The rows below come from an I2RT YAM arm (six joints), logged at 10 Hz.
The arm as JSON. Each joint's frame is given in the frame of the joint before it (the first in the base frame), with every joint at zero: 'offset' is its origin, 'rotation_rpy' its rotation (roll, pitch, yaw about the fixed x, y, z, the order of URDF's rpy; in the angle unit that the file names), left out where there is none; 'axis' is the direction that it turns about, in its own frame. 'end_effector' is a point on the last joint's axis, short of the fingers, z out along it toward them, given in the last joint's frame.
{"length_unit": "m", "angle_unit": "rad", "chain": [
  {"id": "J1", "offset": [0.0, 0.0, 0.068], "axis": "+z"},
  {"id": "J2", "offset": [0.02, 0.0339, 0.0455], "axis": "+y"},
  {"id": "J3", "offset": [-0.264, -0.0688, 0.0], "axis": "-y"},
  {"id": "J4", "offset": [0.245, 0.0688, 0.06], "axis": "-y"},
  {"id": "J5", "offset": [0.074, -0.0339, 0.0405], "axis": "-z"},
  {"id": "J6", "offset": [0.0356, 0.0, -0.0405], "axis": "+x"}
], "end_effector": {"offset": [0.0, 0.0, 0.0], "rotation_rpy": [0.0, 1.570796, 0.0]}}
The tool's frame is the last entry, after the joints.
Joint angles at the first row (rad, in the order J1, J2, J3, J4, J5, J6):
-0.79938, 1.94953, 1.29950, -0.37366, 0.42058, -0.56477
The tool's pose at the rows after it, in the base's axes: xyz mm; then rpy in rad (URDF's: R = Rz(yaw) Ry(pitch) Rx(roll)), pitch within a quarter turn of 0, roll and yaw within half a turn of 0:
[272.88 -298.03 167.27 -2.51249 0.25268 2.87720]
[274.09 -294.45 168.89 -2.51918 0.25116 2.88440]
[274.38 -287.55 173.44 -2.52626 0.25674 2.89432]
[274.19 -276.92 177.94 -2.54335 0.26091 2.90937]
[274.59 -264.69 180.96 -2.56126 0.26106 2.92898]
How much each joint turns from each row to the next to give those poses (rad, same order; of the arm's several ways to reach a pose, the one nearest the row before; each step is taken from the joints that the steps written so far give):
0.00572, -0.00074, 0.00003, -0.00572, -0.00267, 0.00038
0.00802, -0.00765, -0.00234, -0.01067, -0.00458, 0.00191
0.01220, -0.02366, -0.01295, -0.01146, -0.00725, 0.00534
0.01793, -0.03240, -0.02249, -0.01754, -0.01487, 0.00762
0.02288, -0.03130, -0.02558, -0.01678, -0.01374, 0.00686

